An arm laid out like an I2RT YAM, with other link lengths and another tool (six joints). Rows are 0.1 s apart.
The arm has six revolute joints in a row. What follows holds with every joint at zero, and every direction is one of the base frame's. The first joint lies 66.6 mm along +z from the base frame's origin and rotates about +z. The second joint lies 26.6 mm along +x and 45.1 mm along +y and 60.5 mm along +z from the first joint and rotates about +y. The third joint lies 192.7 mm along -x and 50.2 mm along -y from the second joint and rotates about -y. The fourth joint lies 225.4 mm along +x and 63.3 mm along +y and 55.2 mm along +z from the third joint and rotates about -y. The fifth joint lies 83.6 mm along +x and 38.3 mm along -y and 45.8 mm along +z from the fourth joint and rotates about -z. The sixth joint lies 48.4 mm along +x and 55.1 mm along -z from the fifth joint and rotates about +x. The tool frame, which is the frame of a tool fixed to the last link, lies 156 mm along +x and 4 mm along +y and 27 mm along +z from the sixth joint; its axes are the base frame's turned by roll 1.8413, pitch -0.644 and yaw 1.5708 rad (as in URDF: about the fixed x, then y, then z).
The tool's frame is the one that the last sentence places.
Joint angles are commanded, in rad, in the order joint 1, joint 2, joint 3, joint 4, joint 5, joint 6. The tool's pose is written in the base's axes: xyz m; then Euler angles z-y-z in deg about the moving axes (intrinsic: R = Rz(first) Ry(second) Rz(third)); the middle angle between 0 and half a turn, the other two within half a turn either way. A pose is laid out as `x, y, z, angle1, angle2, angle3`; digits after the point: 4 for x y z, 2 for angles.
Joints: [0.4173, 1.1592, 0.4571, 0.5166, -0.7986, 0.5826]
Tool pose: 0.2929, 0.3030, 0.1722, 85.57, 100.33, 170.32
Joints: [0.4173, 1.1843, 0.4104, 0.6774, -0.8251, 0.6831]
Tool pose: 0.2883, 0.3035, 0.1792, 86.67, 96.25, 171.45
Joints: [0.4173, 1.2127, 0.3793, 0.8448, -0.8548, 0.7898]
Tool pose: 0.2825, 0.3039, 0.1930, 88.23, 91.81, 171.84
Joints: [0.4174, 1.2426, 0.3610, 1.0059, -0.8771, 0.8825]
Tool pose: 0.2764, 0.3034, 0.2098, 89.74, 87.75, 171.06
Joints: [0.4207, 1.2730, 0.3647, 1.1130, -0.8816, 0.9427]
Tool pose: 0.2740, 0.3036, 0.2236, 90.60, 85.02, 170.13
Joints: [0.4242, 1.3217, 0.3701, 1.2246, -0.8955, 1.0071]
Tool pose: 0.2702, 0.3047, 0.2319, 92.15, 82.70, 169.97
